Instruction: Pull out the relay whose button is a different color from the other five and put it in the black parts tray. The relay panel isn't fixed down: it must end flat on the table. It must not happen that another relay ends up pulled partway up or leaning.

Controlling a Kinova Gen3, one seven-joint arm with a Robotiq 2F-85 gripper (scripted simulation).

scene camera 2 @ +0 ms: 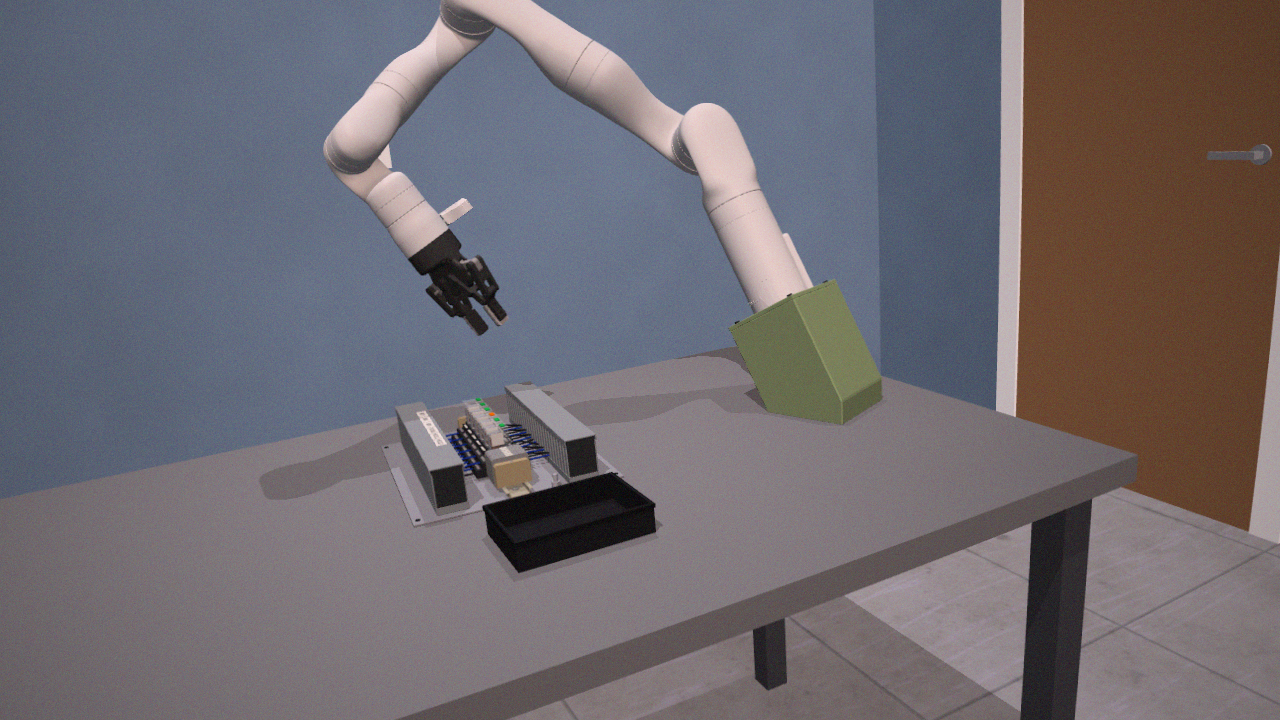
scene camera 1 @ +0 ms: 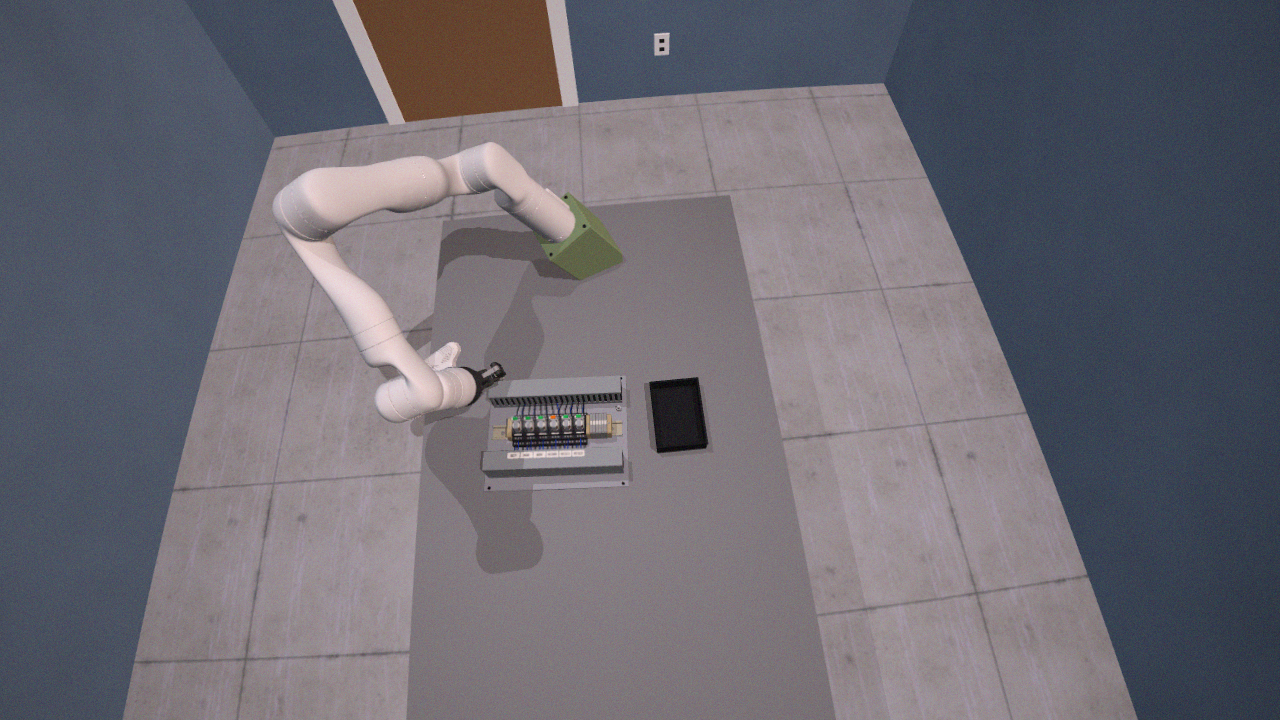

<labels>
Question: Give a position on a relay panel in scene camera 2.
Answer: At 438,494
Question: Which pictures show the black parts tray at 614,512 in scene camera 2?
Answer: Scene camera 2 and scene camera 1: all of them.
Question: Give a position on a black parts tray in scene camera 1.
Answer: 679,424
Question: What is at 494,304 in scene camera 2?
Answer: My gripper.
</labels>
